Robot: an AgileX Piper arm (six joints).
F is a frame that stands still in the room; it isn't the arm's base.
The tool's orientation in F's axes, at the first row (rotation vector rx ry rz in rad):
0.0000 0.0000 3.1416
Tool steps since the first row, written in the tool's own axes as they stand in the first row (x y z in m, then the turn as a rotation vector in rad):
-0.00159 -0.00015 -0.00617 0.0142 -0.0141 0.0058
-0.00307 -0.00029 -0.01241 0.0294 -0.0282 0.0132
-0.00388 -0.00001 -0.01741 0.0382 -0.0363 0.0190
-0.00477 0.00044 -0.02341 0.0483 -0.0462 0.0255
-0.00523 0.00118 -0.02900 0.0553 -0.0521 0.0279
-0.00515 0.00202 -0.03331 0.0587 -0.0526 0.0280
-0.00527 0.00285 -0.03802 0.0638 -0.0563 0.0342
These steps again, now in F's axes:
0.00159 0.00015 -0.00617 -0.0142 0.0141 0.0058
0.00307 0.00029 -0.01241 -0.0294 0.0282 0.0132
0.00388 0.00001 -0.01741 -0.0382 0.0363 0.0190
0.00477 -0.00044 -0.02341 -0.0483 0.0462 0.0255
0.00523 -0.00118 -0.02900 -0.0553 0.0521 0.0279
0.00515 -0.00202 -0.03331 -0.0587 0.0526 0.0280
0.00527 -0.00285 -0.03802 -0.0638 0.0563 0.0342

